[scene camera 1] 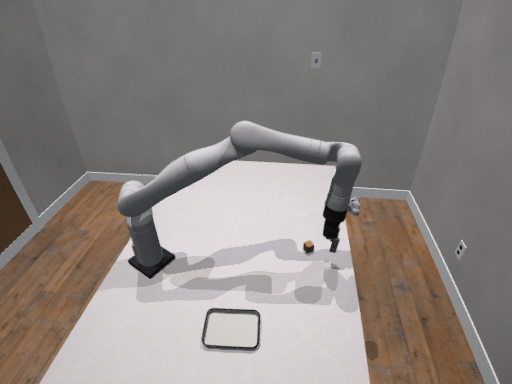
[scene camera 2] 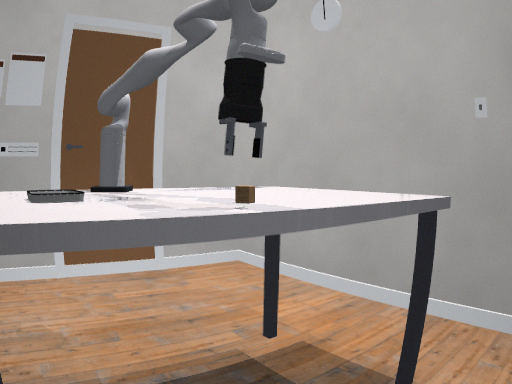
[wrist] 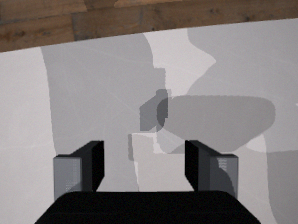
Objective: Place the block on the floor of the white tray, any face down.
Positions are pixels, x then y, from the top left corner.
Labels:
A white tray (scene camera 1: pixel 225 328) is 99 cm from the lens.

